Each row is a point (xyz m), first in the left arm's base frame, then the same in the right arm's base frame.
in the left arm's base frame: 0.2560 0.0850 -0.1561
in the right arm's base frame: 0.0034 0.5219 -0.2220
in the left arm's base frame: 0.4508 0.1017 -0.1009
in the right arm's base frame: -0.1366 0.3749 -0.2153
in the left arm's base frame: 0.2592 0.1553 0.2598
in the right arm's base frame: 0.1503 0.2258 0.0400
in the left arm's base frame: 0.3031 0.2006 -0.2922
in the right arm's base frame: -0.0203 0.5116 -0.4049
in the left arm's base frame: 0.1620 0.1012 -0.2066
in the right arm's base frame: 0.0756 0.5931 -0.2590
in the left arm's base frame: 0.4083 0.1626 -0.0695
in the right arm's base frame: -0.0637 0.3425 -0.2270
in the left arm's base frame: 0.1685 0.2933 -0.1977
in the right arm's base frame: 0.1624 0.4711 -0.3798
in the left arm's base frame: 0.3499 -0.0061 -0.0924
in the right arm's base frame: -0.1001 0.4869 -0.1259
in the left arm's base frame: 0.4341 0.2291 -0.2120
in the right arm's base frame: -0.0943 0.3763 -0.3798
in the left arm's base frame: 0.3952 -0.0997 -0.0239
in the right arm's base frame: -0.1626 0.4762 -0.0187
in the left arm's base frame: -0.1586 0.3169 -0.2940
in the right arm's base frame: 0.4206 0.6898 -0.4280
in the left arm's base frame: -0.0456 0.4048 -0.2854
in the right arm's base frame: 0.3694 0.5727 -0.4930
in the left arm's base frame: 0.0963 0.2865 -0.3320
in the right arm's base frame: 0.1820 0.5952 -0.4665
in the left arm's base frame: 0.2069 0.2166 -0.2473
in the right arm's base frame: 0.0804 0.5260 -0.3707
